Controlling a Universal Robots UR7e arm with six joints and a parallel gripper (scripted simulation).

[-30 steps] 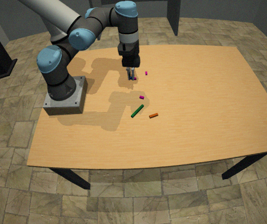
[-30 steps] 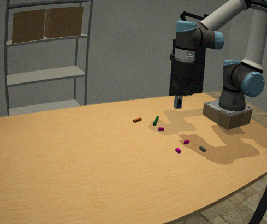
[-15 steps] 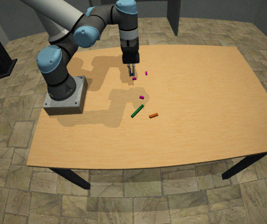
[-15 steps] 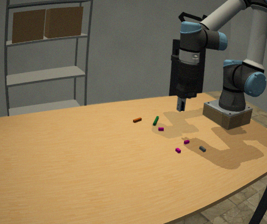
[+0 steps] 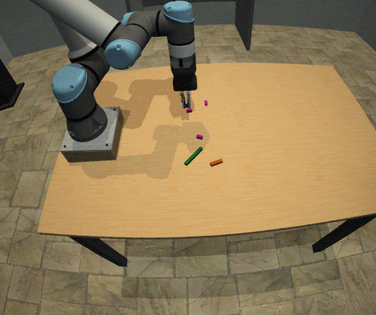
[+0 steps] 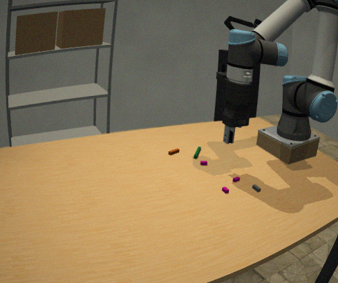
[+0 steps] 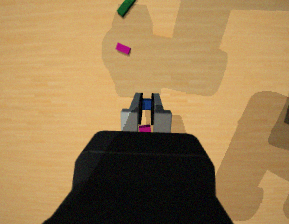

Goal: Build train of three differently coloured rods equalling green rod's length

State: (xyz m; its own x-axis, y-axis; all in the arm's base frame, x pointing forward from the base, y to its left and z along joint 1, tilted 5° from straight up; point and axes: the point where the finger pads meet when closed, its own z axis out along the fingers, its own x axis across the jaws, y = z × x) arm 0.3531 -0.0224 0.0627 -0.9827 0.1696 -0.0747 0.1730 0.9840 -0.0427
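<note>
Right now the green rod is 1 cm behind my hand, 14 cm to the right of it and 11 cm below it. The rest, counted from my hand: grey rod: 14 cm to the left, 11 cm below; blue rod: 1 cm below; orange rod: 6 cm ahead, 18 cm to the right, 11 cm below.
</note>
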